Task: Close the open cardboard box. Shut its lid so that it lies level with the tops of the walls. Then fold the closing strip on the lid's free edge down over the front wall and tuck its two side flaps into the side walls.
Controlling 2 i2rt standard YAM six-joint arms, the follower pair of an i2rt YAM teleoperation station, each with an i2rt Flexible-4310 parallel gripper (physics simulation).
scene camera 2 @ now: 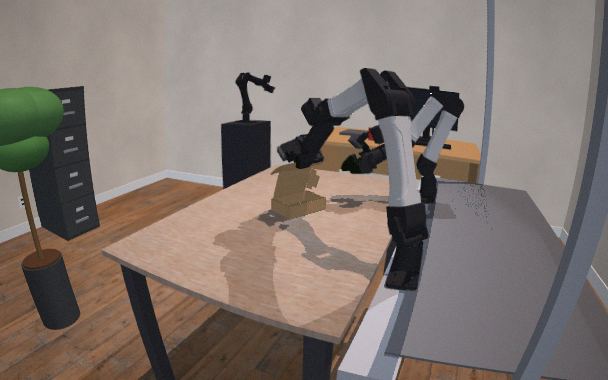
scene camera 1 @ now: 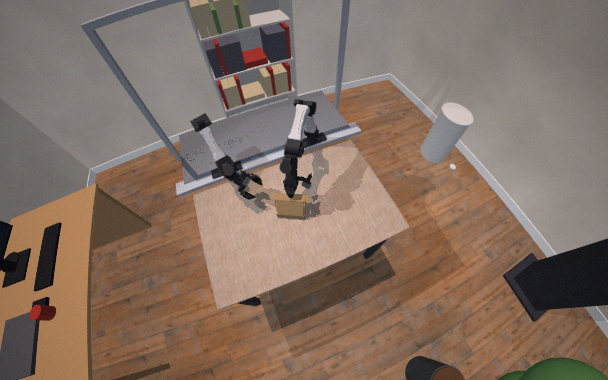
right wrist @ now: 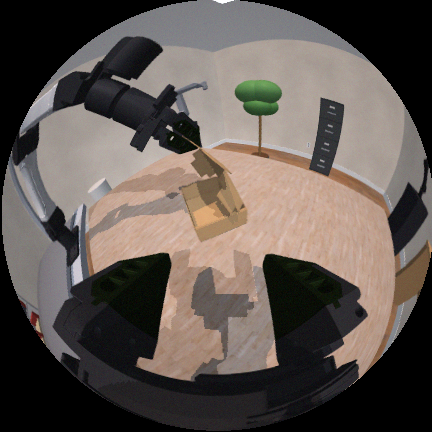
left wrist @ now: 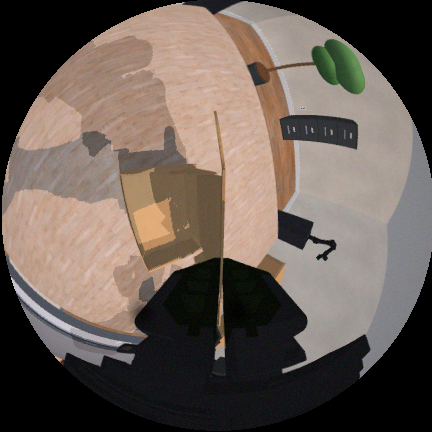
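Where they show: left gripper, between the fingertips: (scene camera 2: 296,166) (scene camera 1: 290,197) (left wrist: 220,262); right gripper, between the fingertips: (scene camera 2: 345,170) (scene camera 1: 258,191) (right wrist: 216,260); left arm's base, origin of its link: (scene camera 2: 405,267) (scene camera 1: 311,141) (right wrist: 72,243); right arm's base, origin of its link: (scene camera 2: 427,195).
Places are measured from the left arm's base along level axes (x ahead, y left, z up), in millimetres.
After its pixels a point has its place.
Observation:
The cardboard box (scene camera 1: 291,209) @(x 430, y -330, z 60 mm) (scene camera 2: 300,206) @(x 367, y -264, z 12 mm) (left wrist: 137,200) @(x 381, y -278, z -20 mm) (right wrist: 220,229) @(x 352, y -381, z -8 mm) stands open on the table. Its lid (scene camera 2: 291,184) @(x 427, y -334, z 58 mm) (left wrist: 223,215) @(x 413, y -264, z 144 mm) (right wrist: 209,162) @(x 441, y -296, z 75 mm) stands steeply up from one long wall and shows edge-on in the left wrist view. My left gripper (scene camera 2: 302,164) @(x 401, y -315, z 127 mm) (left wrist: 220,262) @(x 401, y -315, z 127 mm) is shut on the lid at its raised free edge, above the box. A thin flap (left wrist: 218,140) @(x 428, y -239, z 140 mm) sticks out past the lid's end. The fingers hide part of the closing strip. My right gripper (scene camera 1: 254,188) @(x 272, y -450, z 95 mm) (right wrist: 216,260) @(x 272, y -450, z 95 mm) is open and empty, above the table beside the box, apart from it.
The wooden table (scene camera 1: 240,250) @(x 496, y -663, z -22 mm) (scene camera 2: 190,260) @(x 508, y 134, z -22 mm) carries the box. The station's metal rail (scene camera 1: 330,137) @(x 24, y 129, z 0 mm) runs along the arms' side of the table. A bookshelf (scene camera 1: 295,50) stands behind the arms. A desk (scene camera 1: 65,210) stands at the left in scene camera 1.

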